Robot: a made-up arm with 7 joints. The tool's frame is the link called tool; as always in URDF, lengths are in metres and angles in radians.
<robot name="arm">
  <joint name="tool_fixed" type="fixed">
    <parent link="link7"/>
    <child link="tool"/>
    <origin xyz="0 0 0"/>
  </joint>
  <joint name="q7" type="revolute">
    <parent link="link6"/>
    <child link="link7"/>
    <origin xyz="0 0 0"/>
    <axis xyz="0 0 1"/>
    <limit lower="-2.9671" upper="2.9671"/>
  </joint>
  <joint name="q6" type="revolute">
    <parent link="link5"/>
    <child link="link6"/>
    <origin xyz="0 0 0"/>
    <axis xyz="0 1 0"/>
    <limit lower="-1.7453" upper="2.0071"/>
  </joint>
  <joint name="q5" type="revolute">
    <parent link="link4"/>
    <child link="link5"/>
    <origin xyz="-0.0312 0 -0.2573"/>
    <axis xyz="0 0 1"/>
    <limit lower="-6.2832" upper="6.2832"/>
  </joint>
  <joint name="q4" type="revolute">
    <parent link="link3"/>
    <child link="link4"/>
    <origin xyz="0.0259 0 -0.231"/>
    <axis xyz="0 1 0"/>
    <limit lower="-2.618" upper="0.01"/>
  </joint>
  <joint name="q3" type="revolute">
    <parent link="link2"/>
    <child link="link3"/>
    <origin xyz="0 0 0"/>
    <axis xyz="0 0 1"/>
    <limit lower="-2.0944" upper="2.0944"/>
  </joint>
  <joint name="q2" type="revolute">
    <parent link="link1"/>
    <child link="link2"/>
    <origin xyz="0 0 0"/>
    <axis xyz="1 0 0"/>
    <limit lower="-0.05" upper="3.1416"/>
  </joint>
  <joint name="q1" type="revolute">
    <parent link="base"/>
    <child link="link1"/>
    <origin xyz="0 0 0"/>
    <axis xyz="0 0.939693 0.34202"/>
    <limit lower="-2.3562" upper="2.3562"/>
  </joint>
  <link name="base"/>
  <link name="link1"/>
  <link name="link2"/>
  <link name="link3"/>
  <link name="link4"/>
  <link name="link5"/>
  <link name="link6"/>
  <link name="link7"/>
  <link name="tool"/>
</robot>
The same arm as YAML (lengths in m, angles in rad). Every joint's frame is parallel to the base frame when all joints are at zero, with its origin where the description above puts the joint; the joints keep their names.
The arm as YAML. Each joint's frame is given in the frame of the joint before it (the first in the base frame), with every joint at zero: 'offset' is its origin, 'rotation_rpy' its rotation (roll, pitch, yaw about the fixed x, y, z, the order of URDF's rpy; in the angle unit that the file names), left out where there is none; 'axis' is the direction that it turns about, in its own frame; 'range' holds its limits. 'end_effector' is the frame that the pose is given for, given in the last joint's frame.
length_unit: m
angle_unit: rad
chain:
  - id: q1
    offset: [0.0, 0.0, 0.0]
    axis: [0.0, 0.9397, 0.342]
    range: [-2.3562, 2.3562]
  - id: q2
    offset: [0.0, 0.0, 0.0]
    axis: [1.0, 0.0, 0.0]
    range: [-0.05, 3.1416]
  - id: q3
    offset: [0.0, 0.0, 0.0]
    axis: [0.0, 0.0, 1.0]
    range: [-2.0944, 2.0944]
  - id: q4
    offset: [0.0259, 0.0, -0.231]
    axis: [0.0, 1.0, 0.0]
    range: [-2.618, 0.01]
  - id: q5
    offset: [-0.0312, 0.0, -0.2573]
    axis: [0.0, 0.0, 1.0]
    range: [-6.2832, 6.2832]
  - id: q6
    offset: [0.0, 0.0, 0.0]
    axis: [0.0, 1.0, 0.0]
    range: [-1.7453, 2.0071]
  - id: q7
    offset: [0.0, 0.0, 0.0]
    axis: [0.0, 0.0, 1.0]
    range: [-2.9671, 2.9671]
end_effector:
  offset: [0.0, 0.0, 0.0]

